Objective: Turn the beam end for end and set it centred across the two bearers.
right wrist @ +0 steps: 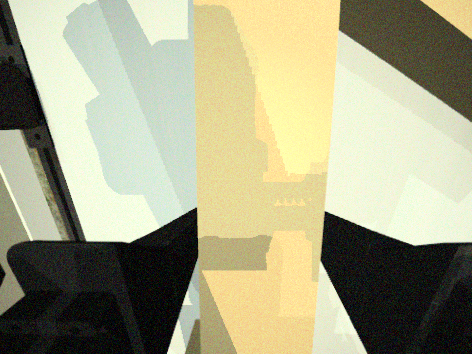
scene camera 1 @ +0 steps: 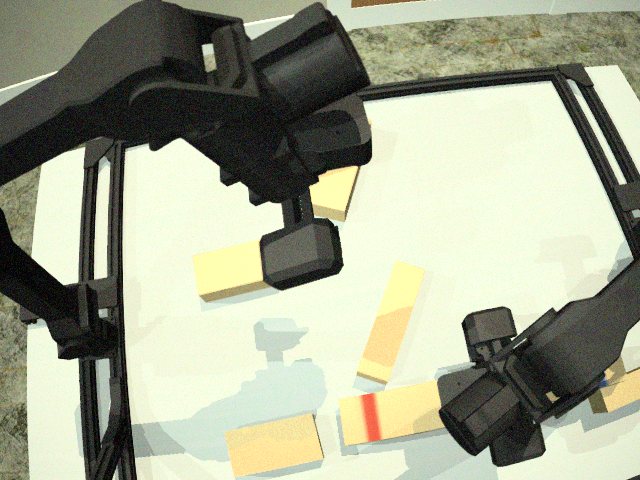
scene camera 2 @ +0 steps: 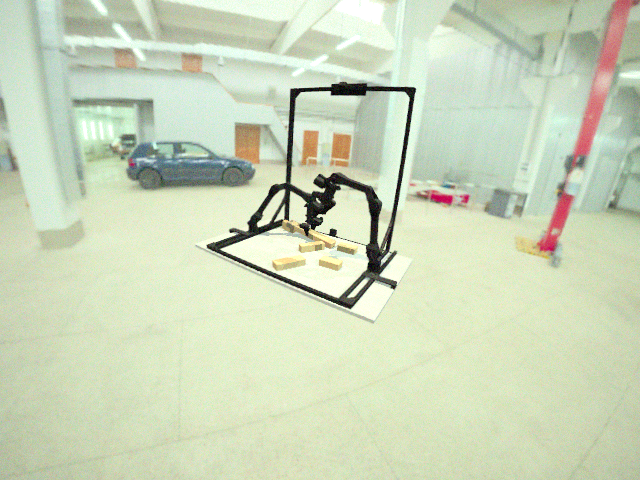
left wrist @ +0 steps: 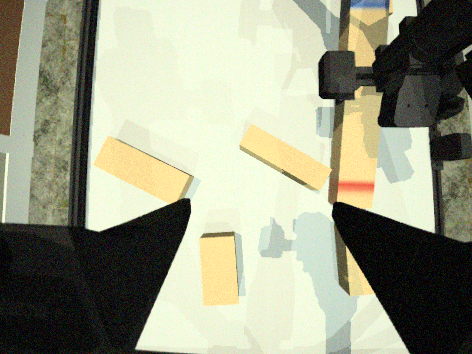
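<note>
The long beam point(scene camera 1: 408, 413) point(scene camera 2: 321, 238) point(left wrist: 357, 150) point(right wrist: 265, 100) has a red stripe near its picture-left end in scene camera 1 and a blue mark towards its other end, partly hidden by the arm. My right gripper point(right wrist: 254, 211) point(left wrist: 354, 102) is shut on the beam's middle part; I cannot tell whether the beam touches the table. A block point(scene camera 1: 273, 444) point(left wrist: 357, 270) lies just beyond the red end, apart from it. Another block point(scene camera 1: 622, 392) shows near the blue end. I cannot tell which blocks are the bearers. My left gripper point(left wrist: 261, 206) is open and empty, high above the table.
A slanted block point(scene camera 1: 400, 289) point(left wrist: 285, 155) lies near the beam's red end. A block point(scene camera 1: 227, 268) point(left wrist: 220, 270) lies partly behind a left finger in scene camera 1. Another block point(scene camera 1: 336, 191) point(left wrist: 145, 170) lies farther back. A black frame point(scene camera 1: 465, 82) borders the table.
</note>
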